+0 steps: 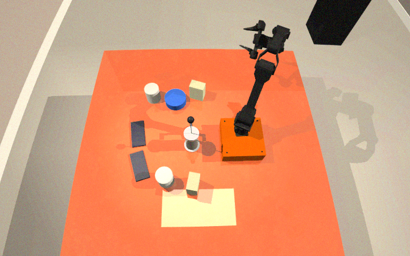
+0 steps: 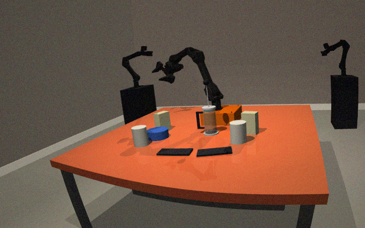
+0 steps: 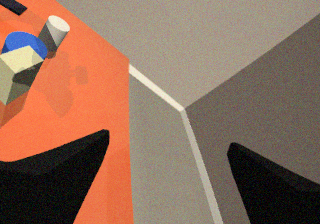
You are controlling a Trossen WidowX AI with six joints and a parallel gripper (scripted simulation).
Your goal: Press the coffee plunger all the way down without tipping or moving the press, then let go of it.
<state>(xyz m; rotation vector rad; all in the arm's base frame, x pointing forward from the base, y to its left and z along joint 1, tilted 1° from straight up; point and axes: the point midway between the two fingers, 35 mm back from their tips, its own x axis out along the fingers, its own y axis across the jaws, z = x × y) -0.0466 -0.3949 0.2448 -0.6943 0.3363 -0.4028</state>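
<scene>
Now: the coffee press 270 mm ahead of my gripper tip, 440 mm to the left of it and 180 mm below it.
</scene>
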